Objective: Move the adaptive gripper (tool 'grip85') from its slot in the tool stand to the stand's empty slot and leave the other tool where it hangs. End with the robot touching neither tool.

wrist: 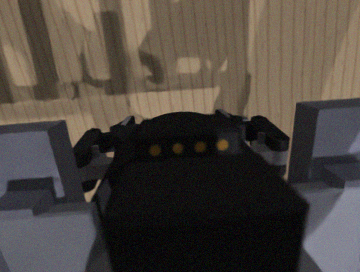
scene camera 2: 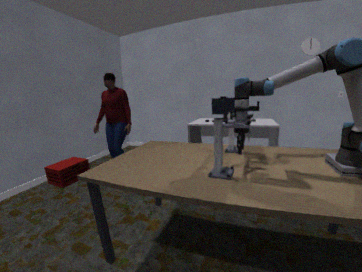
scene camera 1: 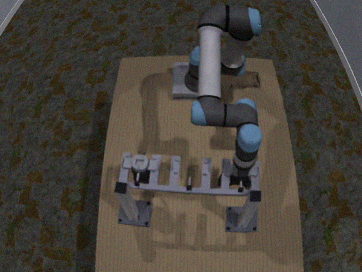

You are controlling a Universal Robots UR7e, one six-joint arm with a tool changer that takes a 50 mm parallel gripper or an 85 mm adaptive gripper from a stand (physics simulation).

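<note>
There's an adaptive gripper (wrist: 73,229) here. There's also a tool stand (scene camera 2: 218,171), and the wrist view shows the tool stand (wrist: 46,173) too.
</note>
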